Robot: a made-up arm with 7 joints. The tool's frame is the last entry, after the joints. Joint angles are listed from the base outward.
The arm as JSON. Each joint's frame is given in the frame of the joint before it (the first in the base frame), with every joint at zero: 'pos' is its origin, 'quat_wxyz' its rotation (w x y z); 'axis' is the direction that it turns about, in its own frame. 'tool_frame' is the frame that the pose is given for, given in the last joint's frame.
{
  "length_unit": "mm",
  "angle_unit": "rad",
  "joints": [
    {
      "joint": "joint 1",
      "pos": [
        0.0,
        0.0,
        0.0
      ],
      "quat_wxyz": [
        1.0,
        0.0,
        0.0,
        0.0
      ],
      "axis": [
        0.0,
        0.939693,
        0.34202
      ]
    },
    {
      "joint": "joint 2",
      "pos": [
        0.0,
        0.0,
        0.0
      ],
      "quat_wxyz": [
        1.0,
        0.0,
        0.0,
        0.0
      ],
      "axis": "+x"
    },
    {
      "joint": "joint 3",
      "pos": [
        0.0,
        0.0,
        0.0
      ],
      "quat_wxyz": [
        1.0,
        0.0,
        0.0,
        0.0
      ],
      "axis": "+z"
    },
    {
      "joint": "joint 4",
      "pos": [
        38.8,
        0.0,
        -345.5
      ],
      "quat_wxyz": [
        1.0,
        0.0,
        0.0,
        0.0
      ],
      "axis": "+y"
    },
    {
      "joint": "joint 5",
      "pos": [
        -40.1,
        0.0,
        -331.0
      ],
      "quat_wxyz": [
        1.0,
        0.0,
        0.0,
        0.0
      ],
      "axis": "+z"
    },
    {
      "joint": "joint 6",
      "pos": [
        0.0,
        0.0,
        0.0
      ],
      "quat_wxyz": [
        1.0,
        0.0,
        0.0,
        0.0
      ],
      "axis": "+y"
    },
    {
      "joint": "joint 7",
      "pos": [
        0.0,
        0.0,
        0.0
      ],
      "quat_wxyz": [
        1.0,
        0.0,
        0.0,
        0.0
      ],
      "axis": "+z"
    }
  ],
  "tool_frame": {
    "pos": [
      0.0,
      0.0,
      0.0
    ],
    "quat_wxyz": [
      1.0,
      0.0,
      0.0,
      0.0
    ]
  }
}
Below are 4 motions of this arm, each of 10 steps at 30 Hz.
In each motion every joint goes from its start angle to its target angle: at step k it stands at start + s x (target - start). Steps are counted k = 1, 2, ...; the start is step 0. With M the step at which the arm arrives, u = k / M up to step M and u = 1 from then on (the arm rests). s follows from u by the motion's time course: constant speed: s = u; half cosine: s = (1 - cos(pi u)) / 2; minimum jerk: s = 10 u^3 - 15 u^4 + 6 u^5.
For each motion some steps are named. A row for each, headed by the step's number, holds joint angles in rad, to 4 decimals.
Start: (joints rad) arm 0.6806 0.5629 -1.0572 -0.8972 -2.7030 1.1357 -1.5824
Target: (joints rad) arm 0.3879 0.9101 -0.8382 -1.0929 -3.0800 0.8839 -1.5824
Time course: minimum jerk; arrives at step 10
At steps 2, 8, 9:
2: 0.6636 0.5830 -1.0445 -0.9085 -2.7248 1.1211 -1.5824
8: 0.4049 0.8900 -0.8509 -1.0816 -3.0582 0.8985 -1.5824
9: 0.3904 0.9071 -0.8401 -1.0912 -3.0768 0.8861 -1.5824

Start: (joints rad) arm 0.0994 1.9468 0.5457 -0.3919 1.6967 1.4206 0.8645
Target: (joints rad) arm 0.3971 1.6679 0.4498 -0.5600 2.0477 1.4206 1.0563
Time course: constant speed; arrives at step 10
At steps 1, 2, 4, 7, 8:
1: 0.1292 1.9189 0.5361 -0.4087 1.7318 1.4206 0.8837
2: 0.1589 1.8910 0.5265 -0.4255 1.7669 1.4206 0.9029
4: 0.2185 1.8352 0.5073 -0.4591 1.8371 1.4206 0.9412
7: 0.3078 1.7516 0.4786 -0.5096 1.9424 1.4206 0.9988
8: 0.3376 1.7237 0.4690 -0.5264 1.9775 1.4206 1.0179

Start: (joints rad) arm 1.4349 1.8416 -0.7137 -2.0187 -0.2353 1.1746 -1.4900
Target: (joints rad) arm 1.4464 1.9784 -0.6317 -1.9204 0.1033 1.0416 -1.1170
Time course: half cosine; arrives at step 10
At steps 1, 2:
1: 1.4352 1.8449 -0.7117 -2.0163 -0.2270 1.1713 -1.4809
2: 1.4360 1.8547 -0.7059 -2.0093 -0.2030 1.1619 -1.4544

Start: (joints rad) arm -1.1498 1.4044 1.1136 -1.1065 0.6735 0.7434 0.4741
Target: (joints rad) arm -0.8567 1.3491 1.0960 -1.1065 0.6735 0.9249 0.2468
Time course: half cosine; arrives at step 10
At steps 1, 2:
1: -1.1426 1.4030 1.1132 -1.1065 0.6735 0.7478 0.4685
2: -1.1218 1.3991 1.1119 -1.1065 0.6735 0.7607 0.4524

